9 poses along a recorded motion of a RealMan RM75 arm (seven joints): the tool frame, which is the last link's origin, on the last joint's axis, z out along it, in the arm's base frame.
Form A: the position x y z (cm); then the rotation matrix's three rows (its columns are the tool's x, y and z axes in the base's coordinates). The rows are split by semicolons.
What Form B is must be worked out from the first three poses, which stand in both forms.
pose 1, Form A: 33.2 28.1 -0.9; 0.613 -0.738 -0.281; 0.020 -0.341 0.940; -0.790 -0.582 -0.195
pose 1, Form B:
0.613 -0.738 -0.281 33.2
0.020 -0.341 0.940 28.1
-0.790 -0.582 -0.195 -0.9
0 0 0 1

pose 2, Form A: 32.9 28.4 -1.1; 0.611 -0.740 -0.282; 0.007 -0.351 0.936; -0.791 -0.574 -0.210
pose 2, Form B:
0.611 -0.740 -0.282 32.9
0.007 -0.351 0.936 28.4
-0.791 -0.574 -0.210 -1.1
0 0 0 1

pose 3, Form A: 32.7 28.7 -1.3; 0.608 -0.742 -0.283; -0.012 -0.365 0.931; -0.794 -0.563 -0.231
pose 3, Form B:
0.608 -0.742 -0.283 32.7
-0.012 -0.365 0.931 28.7
-0.794 -0.563 -0.231 -1.3
0 0 0 1

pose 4, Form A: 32.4 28.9 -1.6; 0.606 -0.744 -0.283; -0.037 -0.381 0.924; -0.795 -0.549 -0.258
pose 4, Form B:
0.606 -0.744 -0.283 32.4
-0.037 -0.381 0.924 28.9
-0.795 -0.549 -0.258 -1.6
0 0 0 1

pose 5, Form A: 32.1 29.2 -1.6; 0.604 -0.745 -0.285; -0.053 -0.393 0.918; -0.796 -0.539 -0.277
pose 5, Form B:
0.604 -0.745 -0.285 32.1
-0.053 -0.393 0.918 29.2
-0.796 -0.539 -0.277 -1.6
0 0 0 1

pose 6, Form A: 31.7 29.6 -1.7; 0.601 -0.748 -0.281; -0.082 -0.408 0.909; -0.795 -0.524 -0.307
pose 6, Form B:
0.601 -0.748 -0.281 31.7
-0.082 -0.408 0.909 29.6
-0.795 -0.524 -0.307 -1.7
0 0 0 1

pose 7, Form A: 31.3 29.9 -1.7; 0.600 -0.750 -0.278; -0.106 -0.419 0.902; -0.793 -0.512 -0.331
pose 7, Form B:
0.600 -0.750 -0.278 31.3
-0.106 -0.419 0.902 29.9
-0.793 -0.512 -0.331 -1.7
0 0 0 1

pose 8, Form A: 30.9 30.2 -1.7; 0.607 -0.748 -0.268; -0.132 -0.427 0.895; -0.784 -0.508 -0.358
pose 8, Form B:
0.607 -0.748 -0.268 30.9
-0.132 -0.427 0.895 30.2
-0.784 -0.508 -0.358 -1.7
0 0 0 1

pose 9, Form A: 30.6 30.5 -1.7; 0.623 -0.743 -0.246; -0.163 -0.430 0.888; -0.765 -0.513 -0.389
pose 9, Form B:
0.623 -0.743 -0.246 30.6
-0.163 -0.430 0.888 30.5
-0.765 -0.513 -0.389 -1.7
0 0 0 1

